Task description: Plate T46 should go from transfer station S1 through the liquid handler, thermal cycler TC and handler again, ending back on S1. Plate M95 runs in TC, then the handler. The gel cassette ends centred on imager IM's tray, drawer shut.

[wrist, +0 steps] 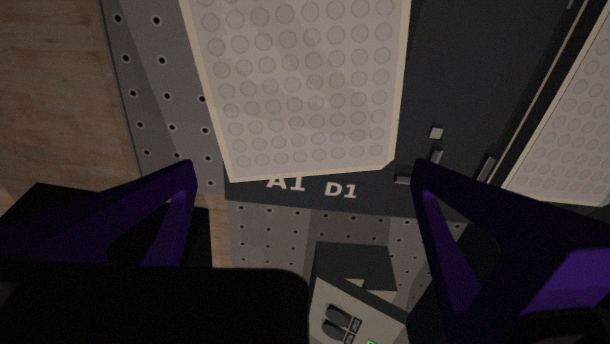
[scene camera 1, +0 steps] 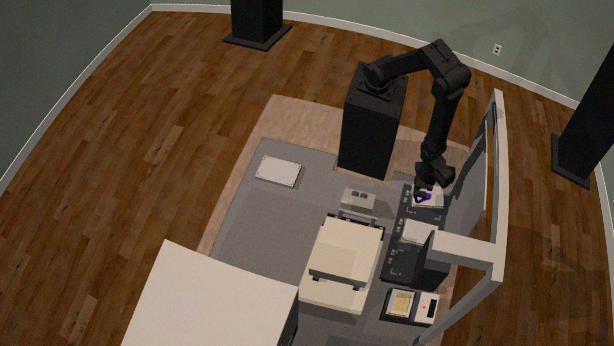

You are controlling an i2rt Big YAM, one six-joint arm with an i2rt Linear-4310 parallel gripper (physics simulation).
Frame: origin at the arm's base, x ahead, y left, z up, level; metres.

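Seen in the pictures: gripper, fingertip midpoint: (wrist: 303, 171) (scene camera 1: 418, 191); arm's base, link origin: (scene camera 1: 376, 86).
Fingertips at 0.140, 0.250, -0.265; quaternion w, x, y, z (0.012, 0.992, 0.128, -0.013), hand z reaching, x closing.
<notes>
Pixels of each thing's top centre, then the offset from my fingertips to it, as dx, dy, dz. "spot": a spot on its surface instead. Level surfaces: height alone.
- dark handler deck, surface height: dz -0.035
- pale well plate, top centre: (wrist: 298, 53) (scene camera 1: 428, 194) -0.014, +0.045, -0.010
- second well plate, top centre: (scene camera 1: 420, 232) +0.142, +0.065, -0.019
- gel cassette, top centre: (scene camera 1: 400, 303) +0.411, +0.100, -0.037
- cream machine, surface spot: (scene camera 1: 345, 245) spot: +0.363, -0.141, +0.121
- small two-button box, top centre: (scene camera 1: 359, 193) +0.094, -0.191, -0.008
- white framed panel, surface height: dz +0.525
- large white box, top centre: (scene camera 1: 198, 333) +0.835, -0.310, +0.311
- flat white pad, surface spot: (scene camera 1: 278, 171) spot: +0.094, -0.496, -0.074
My gripper (scene camera 1: 420, 183) (wrist: 303, 171) is open and empty, above the D1 end of the dark handler deck (scene camera 1: 400, 263) (wrist: 450, 75). In the wrist view its purple fingertips stand either side of the near end of a pale well plate (scene camera 1: 436, 199) (wrist: 305, 90) at D1, with gaps to both sides. A second well plate (scene camera 1: 419, 231) (wrist: 575, 145) sits beside it on the deck. Neither plate's name is readable. The gel cassette (scene camera 1: 401, 303), with a yellow gel, lies in a dark holder beyond the deck. A cream machine (scene camera 1: 345, 245), probably TC, looks closed.
A small two-button box (scene camera 1: 358, 198) (wrist: 357, 315) with a green light stands near the deck. A white framed panel (scene camera 1: 501, 150) rises along the deck's outer side. A large white box (scene camera 1: 210, 300) stands in the foreground, and a flat white pad (scene camera 1: 278, 171) lies on the bench's far left.
</notes>
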